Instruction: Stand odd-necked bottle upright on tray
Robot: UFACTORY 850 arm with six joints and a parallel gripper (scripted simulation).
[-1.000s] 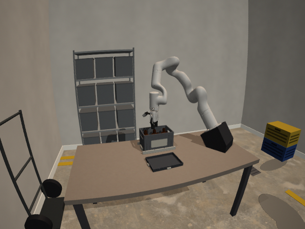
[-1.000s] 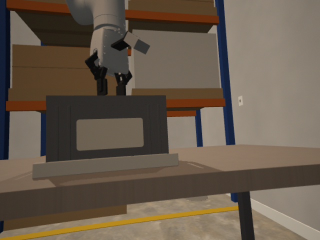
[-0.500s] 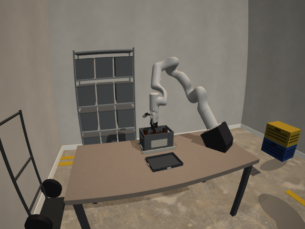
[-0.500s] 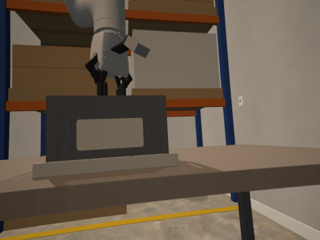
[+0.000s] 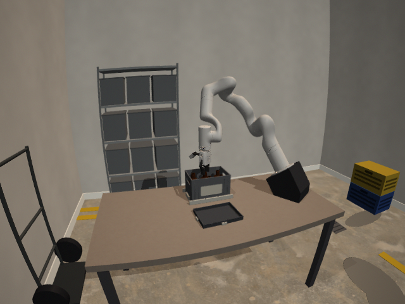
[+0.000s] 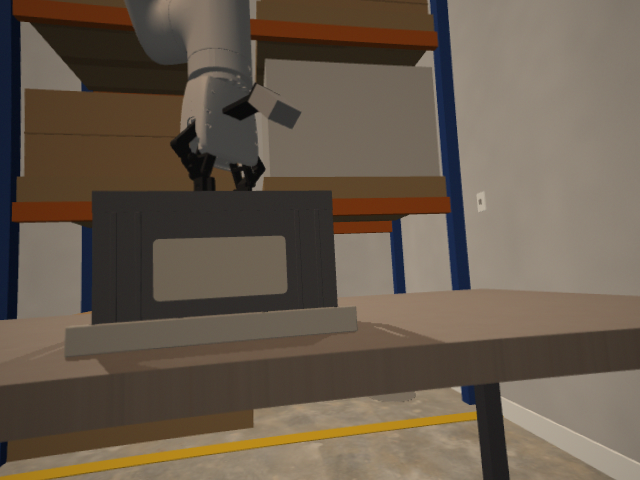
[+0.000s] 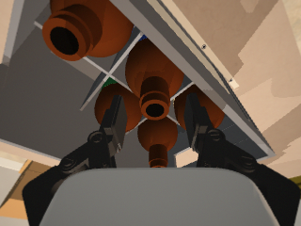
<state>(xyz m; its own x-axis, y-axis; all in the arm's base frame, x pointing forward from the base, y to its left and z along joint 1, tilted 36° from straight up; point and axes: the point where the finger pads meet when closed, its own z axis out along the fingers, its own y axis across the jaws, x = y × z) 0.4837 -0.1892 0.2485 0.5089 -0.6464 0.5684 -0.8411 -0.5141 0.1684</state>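
Right now the dark grey crate is 10 mm ahead of my hand, 40 mm to the left of it and 90 mm below it. Also, from my hand: black tray 100 mm ahead, 310 mm to the left, 160 mm below; then bottle 90 mm behind, 20 mm to the left, 90 mm below.
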